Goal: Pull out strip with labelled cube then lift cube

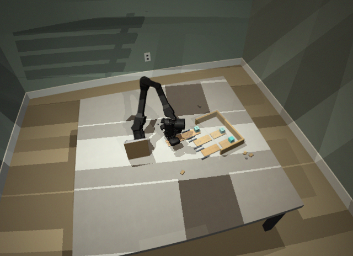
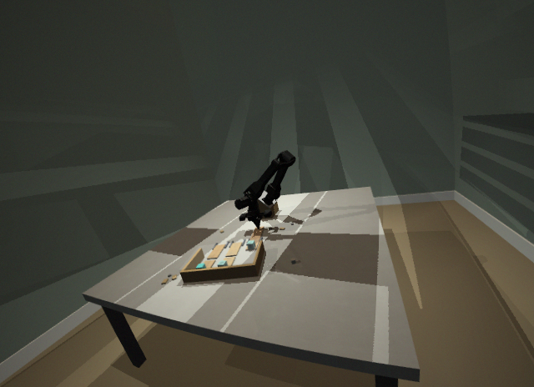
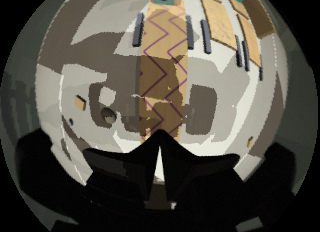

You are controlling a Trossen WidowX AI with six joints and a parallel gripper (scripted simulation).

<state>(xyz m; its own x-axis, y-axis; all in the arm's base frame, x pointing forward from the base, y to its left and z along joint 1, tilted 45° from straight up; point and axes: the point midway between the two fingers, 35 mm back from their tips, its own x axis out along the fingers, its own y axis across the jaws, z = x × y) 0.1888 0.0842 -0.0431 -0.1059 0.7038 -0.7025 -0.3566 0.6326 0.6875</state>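
Right now my gripper tip is 90 mm short of the zigzag strip and 40 mm to the right of it.
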